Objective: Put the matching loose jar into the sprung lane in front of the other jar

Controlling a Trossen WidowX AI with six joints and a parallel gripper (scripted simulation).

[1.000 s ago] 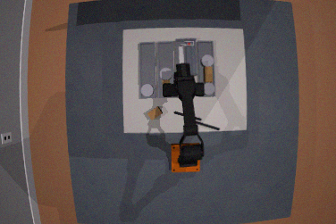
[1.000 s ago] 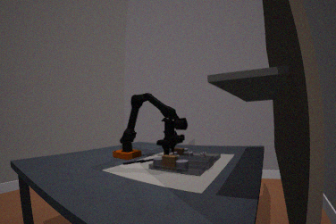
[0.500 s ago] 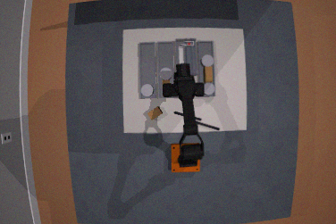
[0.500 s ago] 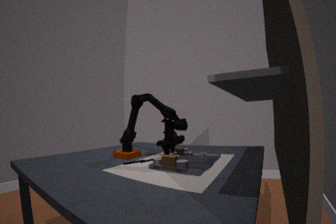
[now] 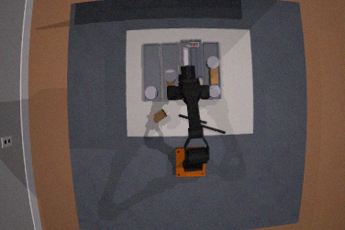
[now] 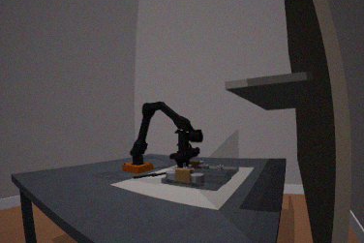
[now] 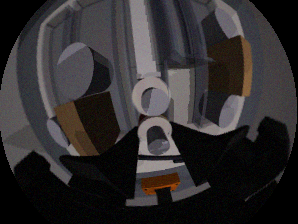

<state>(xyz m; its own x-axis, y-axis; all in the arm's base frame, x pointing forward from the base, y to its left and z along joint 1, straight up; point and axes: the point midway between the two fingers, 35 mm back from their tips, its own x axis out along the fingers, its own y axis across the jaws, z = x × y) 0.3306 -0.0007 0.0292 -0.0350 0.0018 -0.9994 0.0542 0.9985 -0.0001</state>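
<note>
Now: the sprung lane 140 mm ahead of my gripper tip, 30 mm to the right of it and 20 mm below it. Round my gripper tip: shelf 500 mm ahead, 330 mm above, 50 mm to the right; white pusher part 150 mm ahead, 40 mm to the right, 10 mm above; small red mark 220 mm ahead, 50 mm to the right, 30 mm above.
</note>
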